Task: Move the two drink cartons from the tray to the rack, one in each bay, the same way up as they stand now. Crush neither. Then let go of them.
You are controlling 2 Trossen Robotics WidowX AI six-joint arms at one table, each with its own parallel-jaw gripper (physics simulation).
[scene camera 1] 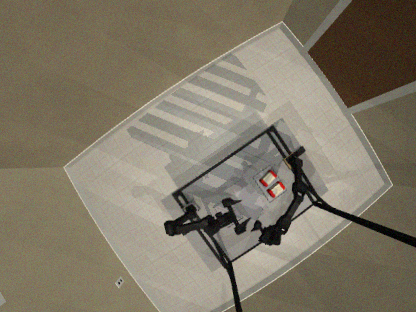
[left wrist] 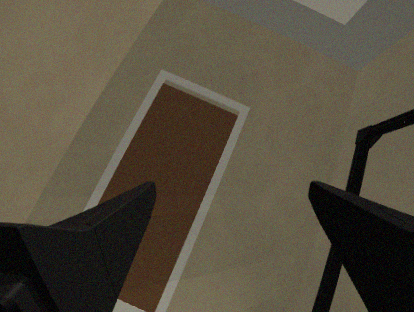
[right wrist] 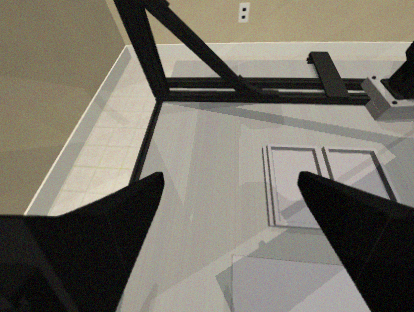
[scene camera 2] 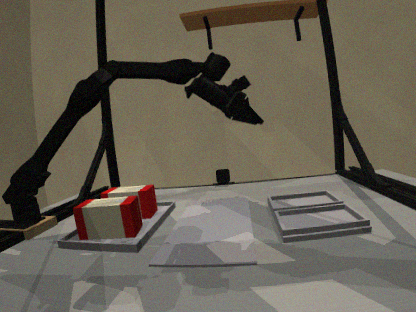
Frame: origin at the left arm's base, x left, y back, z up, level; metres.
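Where they show: left gripper, fingertip midpoint: (scene camera 1: 246, 208) (left wrist: 231, 188); right gripper, fingertip midpoint: (scene camera 1: 254, 235) (right wrist: 229, 177) (scene camera 2: 259, 123); left arm's base at its link origin: (scene camera 1: 191, 209) (right wrist: 401, 88); right arm's base at its link origin: (scene camera 1: 291, 160) (scene camera 2: 28, 222).
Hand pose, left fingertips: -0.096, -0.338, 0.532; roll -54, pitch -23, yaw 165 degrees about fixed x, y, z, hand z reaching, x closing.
Note:
Things, the pixels of their top centre, and the offset from my left fingertips, as dx, dy, dz. "spot": a spot on its surface instead.
- grey tray at its top centre: (scene camera 2: 124, 218) (scene camera 1: 270, 184) -0.171, -0.267, -0.559
- nearer carton at a spot on its surface: (scene camera 2: 107, 219) spot: -0.082, -0.264, -0.529
- farther carton at a spot on its surface: (scene camera 2: 147, 201) spot: -0.189, -0.211, -0.527
- upper carton at its top centre: (scene camera 2: 106, 201) (scene camera 1: 269, 178) -0.113, -0.276, -0.502
- lower carton at its top centre: (scene camera 2: 127, 189) (scene camera 1: 277, 189) -0.224, -0.268, -0.502
- two-bay grey rack at its top centre: (scene camera 2: 310, 206) (right wrist: 331, 182) (scene camera 1: 228, 213) -0.124, +0.140, -0.555
Two red-and-cream drink cartons stand side by side on the grey tray (scene camera 1: 262, 188) (scene camera 2: 100, 245): the nearer carton (scene camera 2: 107, 219) and the farther carton (scene camera 2: 147, 201) in scene camera 2. In scene camera 1 they are the upper carton (scene camera 1: 268, 178) and the lower carton (scene camera 1: 276, 189). The two-bay grey rack (scene camera 2: 327, 231) (right wrist: 270, 190) has both bays empty. My left gripper (scene camera 1: 245, 212) (left wrist: 231, 188) is open and empty, near the rack in scene camera 1, its wrist view facing the wall and door. My right gripper (scene camera 1: 258, 233) (scene camera 2: 261, 121) (right wrist: 229, 177) is open and empty, high above the table.
A flat pale sheet (scene camera 2: 205, 240) (right wrist: 280, 285) lies between tray and rack. Black frame posts (scene camera 2: 332, 85) and rails edge the table. A wooden shelf (scene camera 2: 250, 15) is on the wall. The left arm's mount (right wrist: 385, 102) stands beyond the rack in the right wrist view.

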